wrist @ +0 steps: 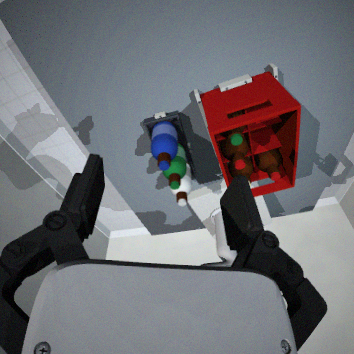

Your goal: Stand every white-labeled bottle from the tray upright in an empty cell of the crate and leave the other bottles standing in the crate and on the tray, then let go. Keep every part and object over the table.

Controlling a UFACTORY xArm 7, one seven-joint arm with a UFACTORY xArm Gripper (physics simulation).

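Places are measured from the arm's base along level axes (x left, y down, z back), in millimetres.
Where they show: gripper, fingertip midpoint: (pixel 167 178).
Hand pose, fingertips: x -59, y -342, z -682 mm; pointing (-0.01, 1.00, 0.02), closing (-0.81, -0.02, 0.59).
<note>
Things, the pixels of their top centre, and the offset from my fingertips. "pt": a spot on its surface instead. Level surfaces: height alone.
- white-labeled bottle, middle of its top: (pixel 181 203) dz +393, dx +143, dy +260 mm
- dark tray, surface spot: (pixel 172 118) pt dz +199, dx +82, dy +416 mm
- green bottle, middle of its top: (pixel 174 186) dz +307, dx +128, dy +260 mm
- blue bottle, middle of its top: (pixel 163 166) dz +224, dx +120, dy +260 mm
- red crate, middle of its top: (pixel 259 164) dz +303, dx -101, dy +245 mm
- green cap, middle of its top: (pixel 236 140) dz +217, dx -63, dy +257 mm
- red cap, surface spot: (pixel 240 164) pt dz +297, dx -57, dy +257 mm
- grey table, its level: dy +420 mm
The white-labeled bottle (pixel 184 186) stands in the dark tray (pixel 172 118), at the end nearest the bottom of the view, with a white cap. A green bottle (pixel 175 167) and a blue bottle (pixel 164 145) stand in the tray behind it. The red crate (pixel 240 97) is to the right. In it stand brown bottles with a green cap (pixel 237 139), a red cap (pixel 240 164) and another red cap (pixel 275 176). Its far right part shows no bottle. My gripper (pixel 167 178) is open and empty, high above the table. The right finger hides the crate's near left corner.
The grey table (pixel 125 55) lies under tray and crate. A pale base plate (pixel 202 202) and a white arm part (pixel 221 237) show near the right finger. The table's edge runs along the left and below the tray. The crate's walls rise higher than the tray.
</note>
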